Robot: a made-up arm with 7 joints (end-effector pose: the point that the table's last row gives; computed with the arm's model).
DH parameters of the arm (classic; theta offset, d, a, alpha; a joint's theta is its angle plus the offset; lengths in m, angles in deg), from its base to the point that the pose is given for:
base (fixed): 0 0.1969 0 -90
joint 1: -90 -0.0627 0.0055 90
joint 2: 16.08 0 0.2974 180
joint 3: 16.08 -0.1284 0.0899 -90
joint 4: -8.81 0 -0.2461 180
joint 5: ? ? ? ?
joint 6: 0 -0.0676 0.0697 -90
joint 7: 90 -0.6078 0.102 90
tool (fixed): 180 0.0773 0 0
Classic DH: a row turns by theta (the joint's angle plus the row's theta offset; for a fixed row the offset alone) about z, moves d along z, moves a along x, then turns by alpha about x.
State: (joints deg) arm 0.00 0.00 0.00 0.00 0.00 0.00 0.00
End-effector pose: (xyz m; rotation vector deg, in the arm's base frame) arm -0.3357 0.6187 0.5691 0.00 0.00 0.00
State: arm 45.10 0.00 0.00 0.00 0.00 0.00 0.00
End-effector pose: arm 0.0267 0.6187 0.6974 0.00 45.10 0.00
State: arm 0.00 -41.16 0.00 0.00 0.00 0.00 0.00
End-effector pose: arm -0.3357 0.2090 0.9269 41.16 0.00 0.00
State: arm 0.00 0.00 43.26 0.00 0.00 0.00 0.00
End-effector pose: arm -0.3357 0.4005 0.9576 43.26 0.00 0.00
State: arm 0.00 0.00 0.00 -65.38 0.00 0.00 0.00
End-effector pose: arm -0.2229 0.6187 0.7628 0.00 65.38 0.00
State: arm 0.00 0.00 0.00 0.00 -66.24 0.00 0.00
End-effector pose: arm -0.4488 0.6187 0.2740 0.00 -66.24 0.00
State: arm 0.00 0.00 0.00 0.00 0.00 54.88 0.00
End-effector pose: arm -0.3357 0.2403 1.0038 54.88 0.00 0.00
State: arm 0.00 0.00 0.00 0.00 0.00 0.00 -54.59
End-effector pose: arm -0.2298 0.6187 0.6197 0.00 54.59 0.00
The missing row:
joint 5: -8.81 -0.0088 0.0872 -90
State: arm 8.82 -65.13 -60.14 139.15 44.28 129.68 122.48
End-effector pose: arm -0.4732 -0.6489 0.5643 -140.71 66.94 49.51
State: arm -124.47 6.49 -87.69 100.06 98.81 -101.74 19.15
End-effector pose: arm -0.2443 -0.3844 -0.0437 104.48 -22.31 137.16
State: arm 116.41 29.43 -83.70 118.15 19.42 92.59 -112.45
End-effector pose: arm 0.5530 0.3169 0.5732 13.00 -73.80 -106.82
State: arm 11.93 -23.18 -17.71 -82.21 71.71 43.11 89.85
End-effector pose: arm -0.0176 0.3813 0.2754 -23.29 73.88 -33.97
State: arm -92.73 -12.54 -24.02 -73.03 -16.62 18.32 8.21
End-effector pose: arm -0.6094 0.5571 0.0322 14.24 -45.79 -6.45
